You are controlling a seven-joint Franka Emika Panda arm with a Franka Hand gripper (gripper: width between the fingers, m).
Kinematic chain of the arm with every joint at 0, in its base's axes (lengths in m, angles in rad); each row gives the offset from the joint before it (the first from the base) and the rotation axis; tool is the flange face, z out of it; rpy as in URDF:
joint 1: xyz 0 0 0.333 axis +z
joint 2: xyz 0 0 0 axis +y
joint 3: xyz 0 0 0.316 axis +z
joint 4: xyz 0.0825 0 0 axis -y
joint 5: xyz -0.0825 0 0.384 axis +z
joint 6: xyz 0 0 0 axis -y
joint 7: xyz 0.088 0 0 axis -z
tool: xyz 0 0 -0.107 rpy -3.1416 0 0
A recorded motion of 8 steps. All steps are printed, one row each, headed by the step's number.
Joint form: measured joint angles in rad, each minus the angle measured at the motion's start. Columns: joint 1, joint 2, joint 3, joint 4, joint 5, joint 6, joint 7.
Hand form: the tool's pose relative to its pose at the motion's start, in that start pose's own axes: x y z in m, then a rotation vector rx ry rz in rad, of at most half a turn. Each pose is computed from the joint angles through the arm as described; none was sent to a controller.
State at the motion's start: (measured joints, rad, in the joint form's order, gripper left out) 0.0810 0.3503 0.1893 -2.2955 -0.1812 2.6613 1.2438
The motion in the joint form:
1: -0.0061 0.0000 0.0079 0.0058 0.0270 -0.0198 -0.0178
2: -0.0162 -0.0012 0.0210 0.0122 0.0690 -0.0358 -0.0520
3: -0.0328 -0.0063 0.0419 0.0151 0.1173 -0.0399 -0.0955
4: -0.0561 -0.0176 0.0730 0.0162 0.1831 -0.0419 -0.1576
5: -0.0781 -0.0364 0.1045 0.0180 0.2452 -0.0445 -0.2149
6: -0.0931 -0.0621 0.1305 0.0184 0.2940 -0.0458 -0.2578
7: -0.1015 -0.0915 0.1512 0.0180 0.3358 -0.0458 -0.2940
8: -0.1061 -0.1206 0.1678 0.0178 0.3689 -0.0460 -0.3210
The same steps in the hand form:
1: 0.0003 -0.0003 -0.0005 -0.0077 -0.0180 0.0052
2: 0.0007 -0.0016 -0.0024 -0.0060 -0.0426 0.0061
3: 0.0005 -0.0036 -0.0065 0.0107 -0.0672 0.0018
4: -0.0008 -0.0066 -0.0139 0.0396 -0.0976 -0.0092
5: -0.0022 -0.0106 -0.0253 0.0746 -0.1202 -0.0213
6: -0.0045 -0.0150 -0.0397 0.1103 -0.1299 -0.0336
7: -0.0076 -0.0194 -0.0555 0.1458 -0.1318 -0.0477
8: -0.0111 -0.0234 -0.0710 0.1777 -0.1290 -0.0606

